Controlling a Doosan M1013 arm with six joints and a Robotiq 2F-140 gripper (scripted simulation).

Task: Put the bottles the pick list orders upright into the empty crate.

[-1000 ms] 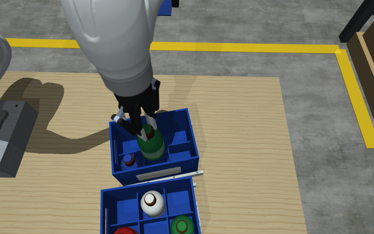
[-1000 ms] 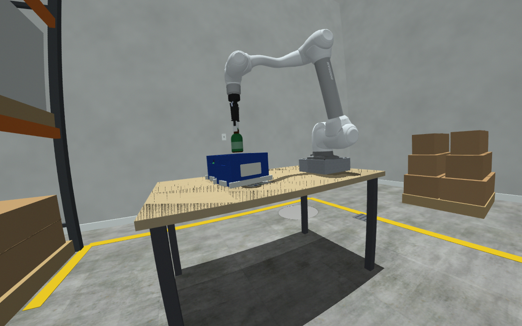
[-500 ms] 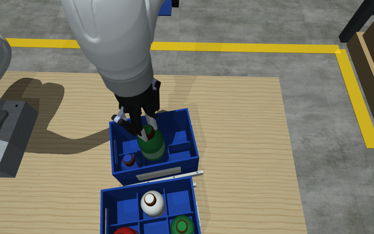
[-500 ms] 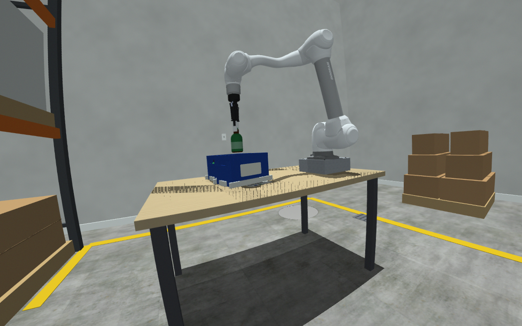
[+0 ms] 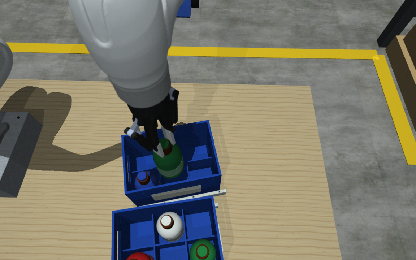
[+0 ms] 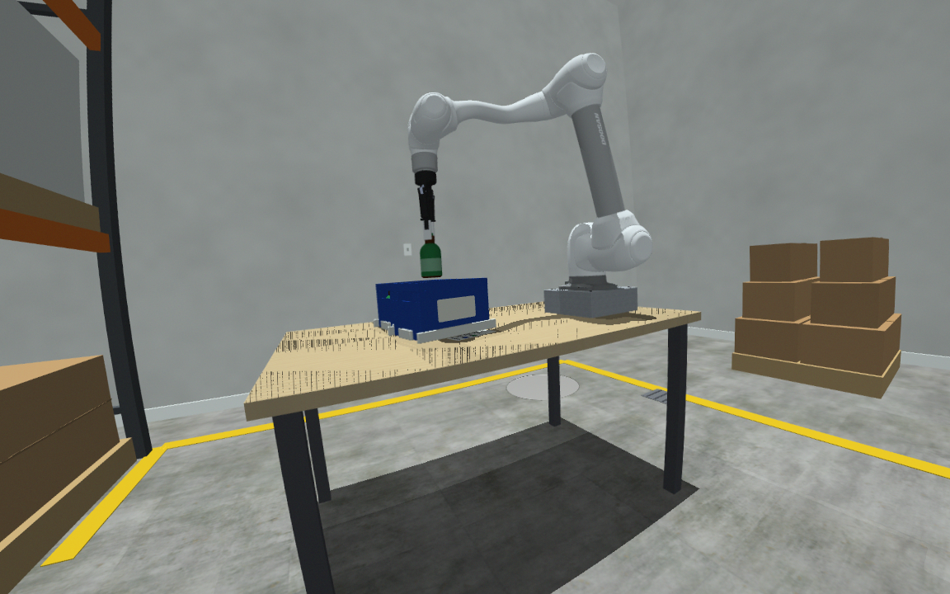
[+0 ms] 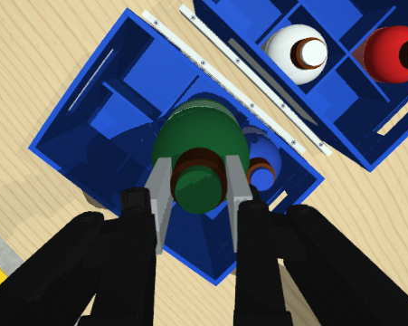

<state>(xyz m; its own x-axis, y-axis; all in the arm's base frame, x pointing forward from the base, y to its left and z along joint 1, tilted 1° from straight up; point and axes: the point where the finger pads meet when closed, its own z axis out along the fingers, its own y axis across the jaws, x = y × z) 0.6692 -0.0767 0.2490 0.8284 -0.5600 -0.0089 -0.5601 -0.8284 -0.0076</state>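
Now: hand 260 mm above the blue bottle, 90 mm past it and 20 mm to the left of it. Round my hand: pick list 350 mm below, 170 mm to the left, 60 mm behind; white bottle 260 mm below, 140 mm to the right; red bottle 260 mm below, 250 mm to the right, 80 mm behind.
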